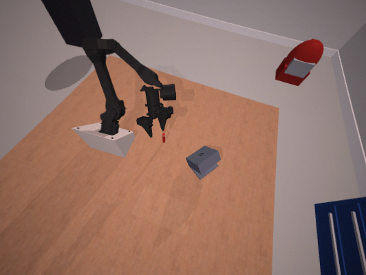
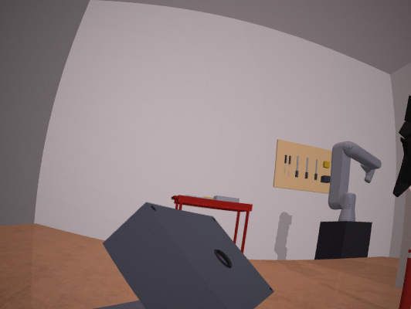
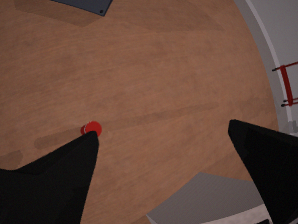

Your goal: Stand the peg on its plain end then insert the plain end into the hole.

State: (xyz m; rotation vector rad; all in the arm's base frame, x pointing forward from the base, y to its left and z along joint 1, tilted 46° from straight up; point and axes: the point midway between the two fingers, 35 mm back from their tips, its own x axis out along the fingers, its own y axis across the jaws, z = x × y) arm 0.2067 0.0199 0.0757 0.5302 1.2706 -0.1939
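The red peg lies 2 cm ahead of my gripper tip, 3 cm to the left of it and 7 cm below it. Also, from my gripper tip: grey sloped panel: 25 cm ahead, 4 cm to the right, 8 cm below.
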